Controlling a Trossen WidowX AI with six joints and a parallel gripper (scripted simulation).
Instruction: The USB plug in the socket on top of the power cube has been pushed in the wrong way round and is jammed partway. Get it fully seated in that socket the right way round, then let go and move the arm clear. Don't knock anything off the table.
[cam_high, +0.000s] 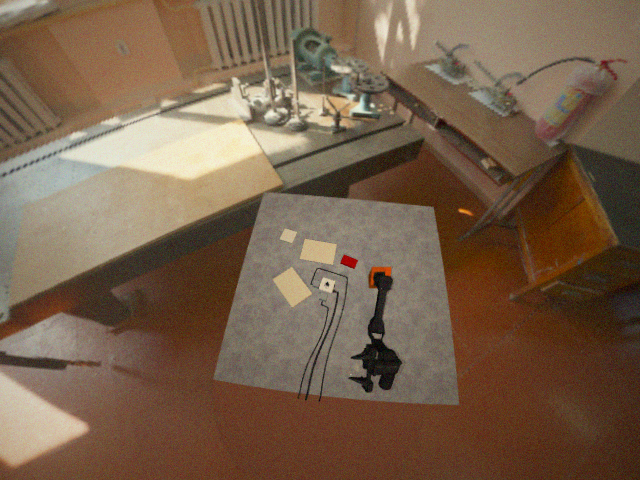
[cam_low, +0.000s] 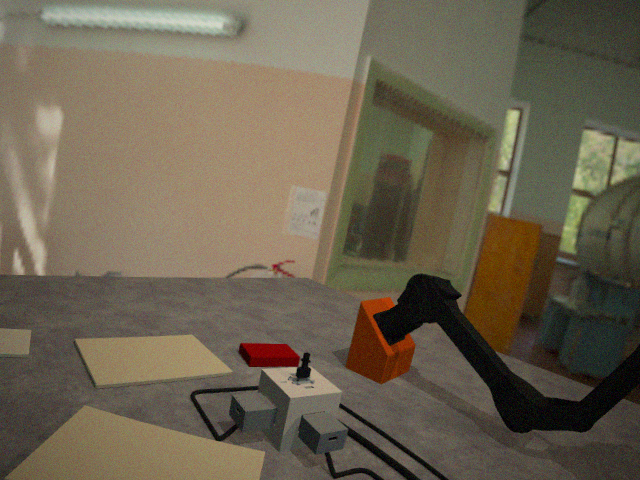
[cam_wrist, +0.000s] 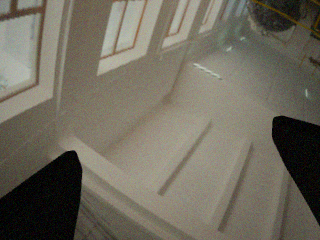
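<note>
My gripper tip is 70 mm short of the black USB plug, 460 mm to the left of it and 240 mm above it. Also, from my gripper tip: flat red block: 70 mm behind, 640 mm to the right, 320 mm below.
</note>
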